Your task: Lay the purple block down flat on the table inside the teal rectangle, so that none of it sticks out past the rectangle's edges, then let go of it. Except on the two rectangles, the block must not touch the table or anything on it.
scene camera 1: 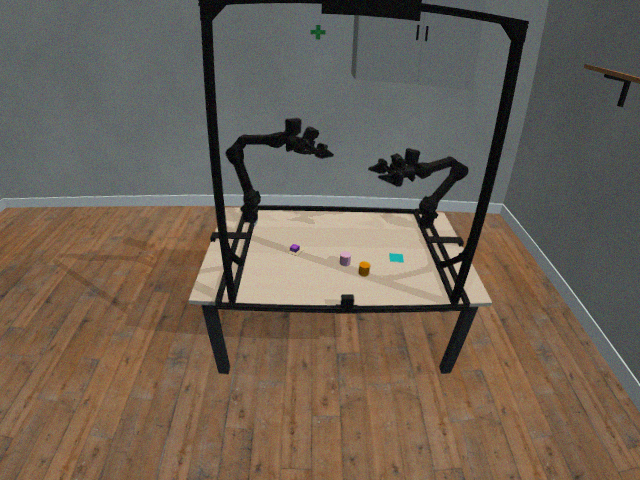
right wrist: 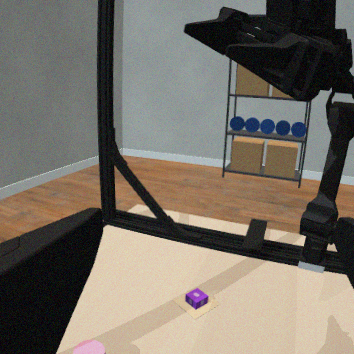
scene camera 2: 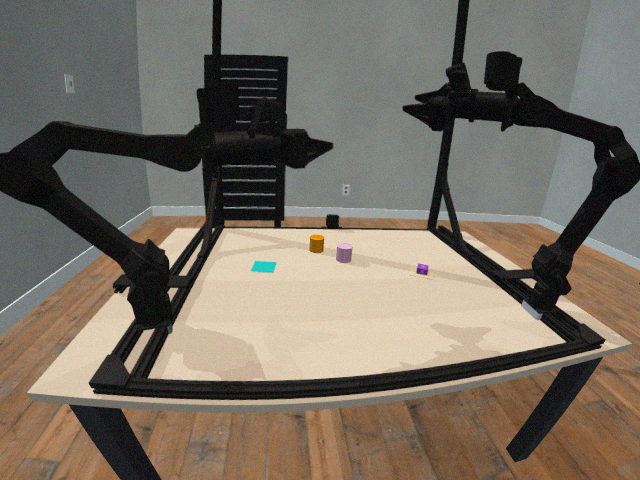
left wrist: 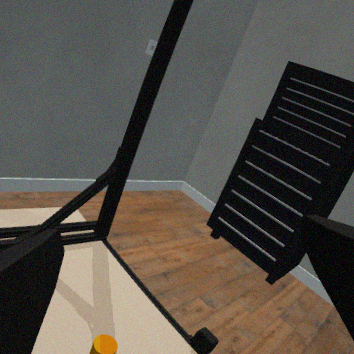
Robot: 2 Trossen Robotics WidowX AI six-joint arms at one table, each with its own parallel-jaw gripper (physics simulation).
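Pixels of known places: left gripper, fingertip midpoint: (scene camera 1: 326,153) (right wrist: 203,37) (scene camera 2: 409,102) (left wrist: 183,235); right gripper, fingertip midpoint: (scene camera 1: 373,172) (right wrist: 222,225) (scene camera 2: 321,144); left arm's base at its link origin: (scene camera 1: 250,219) (right wrist: 312,257) (scene camera 2: 540,305); right arm's base at its link origin: (scene camera 1: 426,225) (scene camera 2: 154,318).
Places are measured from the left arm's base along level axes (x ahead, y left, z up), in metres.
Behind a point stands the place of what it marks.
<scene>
The small purple block (scene camera 1: 294,248) @(x 0.257, y -0.225, z 0.000 m) (scene camera 2: 422,269) @(x 0.262, y -0.196, z -0.002 m) (right wrist: 197,298) @(x 0.265, y -0.203, z 0.000 m) rests on a pale yellow rectangle (right wrist: 196,314) @(x 0.289, y -0.194, z -0.018 m) on the table. The teal rectangle (scene camera 1: 396,257) @(x 0.714, y -0.213, z -0.018 m) (scene camera 2: 263,266) @(x 0.715, y -0.213, z -0.018 m) lies flat and bare on the table, at the right in scene camera 1. My left gripper (scene camera 1: 325,152) @(x 0.380, y -0.174, z 0.432 m) (scene camera 2: 410,102) @(x 0.380, y -0.174, z 0.432 m) (left wrist: 183,235) @(x 0.380, y -0.174, z 0.432 m) is open and empty, high above the table; it also shows in the right wrist view (right wrist: 206,39) @(x 0.324, y -0.192, z 0.441 m). My right gripper (scene camera 1: 374,172) @(x 0.578, y -0.081, z 0.325 m) (scene camera 2: 331,146) @(x 0.578, y -0.081, z 0.325 m) is open and empty, also high above the table. The block and the teal rectangle do not show in the left wrist view.
A pink cylinder (scene camera 1: 345,259) @(x 0.483, y -0.302, z 0.017 m) (scene camera 2: 344,253) @(x 0.485, y -0.256, z 0.012 m) (right wrist: 90,348) @(x 0.477, y -0.280, z 0.026 m) and an orange cylinder (scene camera 1: 364,269) @(x 0.563, y -0.363, z 0.017 m) (scene camera 2: 316,244) @(x 0.565, y -0.319, z 0.011 m) (left wrist: 105,345) @(x 0.561, y -0.340, z 0.026 m) stand between the two rectangles, nearer scene camera 1's table edge. Black frame posts (scene camera 1: 212,155) @(x 0.067, y -0.602, z 0.572 m) (left wrist: 145,100) @(x 0.916, y -0.500, z 0.411 m) rise at the table's sides.
</scene>
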